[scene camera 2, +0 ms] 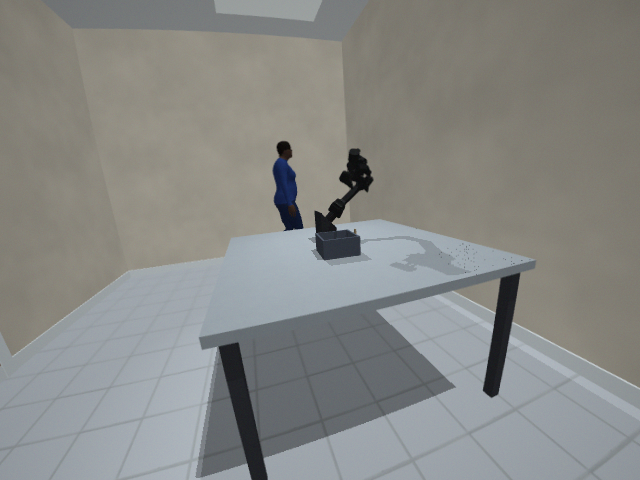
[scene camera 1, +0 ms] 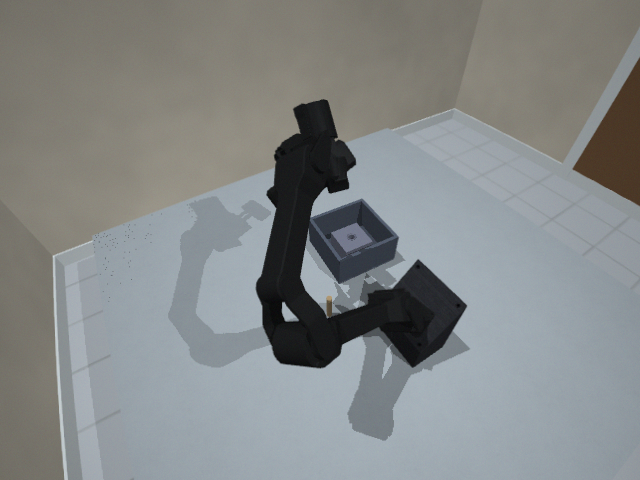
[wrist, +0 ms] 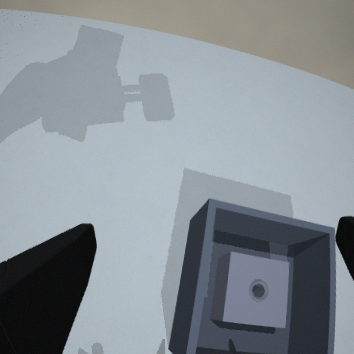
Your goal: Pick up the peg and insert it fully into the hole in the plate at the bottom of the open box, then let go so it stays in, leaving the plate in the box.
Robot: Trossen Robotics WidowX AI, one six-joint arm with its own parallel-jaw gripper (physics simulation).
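Frame: origin at the arm's base, x left, y up, z ahead, level; millimetres.
Where they show: gripper, fingertip midpoint: [scene camera 2: 360,190] [wrist: 219,233]; arm's base, link origin: [scene camera 2: 327,220] [scene camera 1: 415,316].
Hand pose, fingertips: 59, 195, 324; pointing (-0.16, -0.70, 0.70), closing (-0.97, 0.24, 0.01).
Things, the pixels of their top centre, and the offset from my fingertips, as dx, dy, dz. "*": a spot on its surface instead. Level surfaces: height alone.
- small tan peg, top centre: [scene camera 1: 329,297] [scene camera 2: 355,228] +45, -235, -148
- open dark blue-grey box, top centre: [wrist: 273,288] [scene camera 1: 352,227] [scene camera 2: 336,234] -147, -217, -11
- pale square plate, top centre: [wrist: 259,289] [scene camera 1: 351,236] -147, -254, -11
- round hole, surface spot: [wrist: 258,290] [scene camera 1: 353,239] * -156, -273, -11
- pale table, surface height: dy -315
The small tan peg [scene camera 1: 329,305] [scene camera 2: 355,231] stands upright on the table, close beside the arm's lower links in scene camera 1 and behind the box in scene camera 2. The open dark blue-grey box [scene camera 1: 368,262] [scene camera 2: 339,248] [wrist: 193,280] stands on the table. A pale square plate [scene camera 1: 340,241] [wrist: 247,265] lies at its bottom, with a round hole [scene camera 1: 351,237] [wrist: 258,290] near its middle. The plate's hole is hidden by the box walls in scene camera 2. My gripper [wrist: 219,233] is open and empty, high above the table. The peg does not show in the wrist view.
The arm's dark base block [scene camera 1: 431,310] [scene camera 2: 323,222] stands near the box and peg. The arm's shadow falls across the pale table [scene camera 1: 217,413] [scene camera 2: 268,289] [wrist: 125,165]. A person in blue [scene camera 2: 285,180] stands beyond the table. Walls rise beyond its edges.
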